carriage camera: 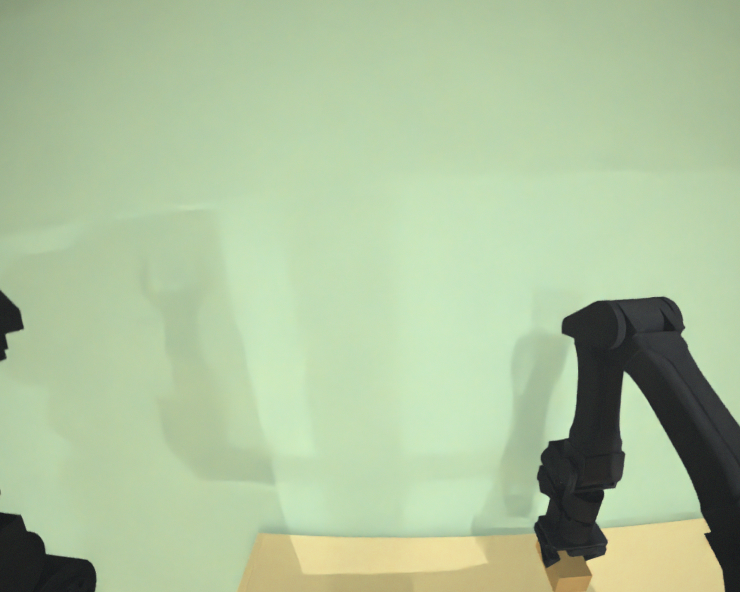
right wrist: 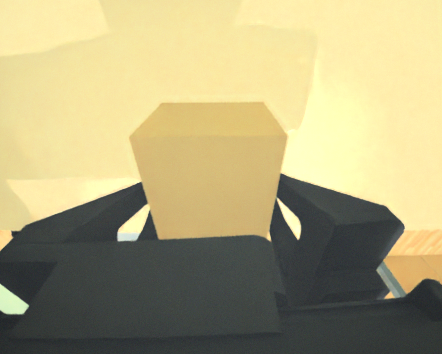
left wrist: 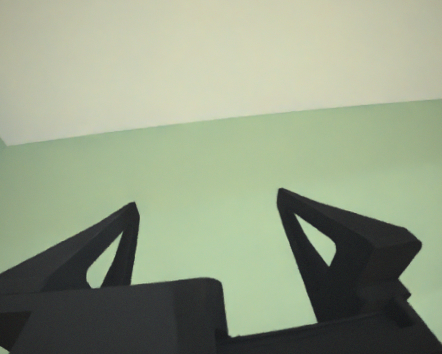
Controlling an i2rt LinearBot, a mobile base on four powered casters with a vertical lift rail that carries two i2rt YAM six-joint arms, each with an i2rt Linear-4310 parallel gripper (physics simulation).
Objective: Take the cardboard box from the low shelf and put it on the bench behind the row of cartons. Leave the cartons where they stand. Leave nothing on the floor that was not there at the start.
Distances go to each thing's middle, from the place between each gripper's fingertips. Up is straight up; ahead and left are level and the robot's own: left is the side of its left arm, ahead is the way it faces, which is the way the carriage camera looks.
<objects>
Right now my right hand is 10 mm below the small cardboard box (right wrist: 209, 169).
My left hand is 220 mm short of the small cardboard box, 630 mm to the left of it and 690 mm above it.
</objects>
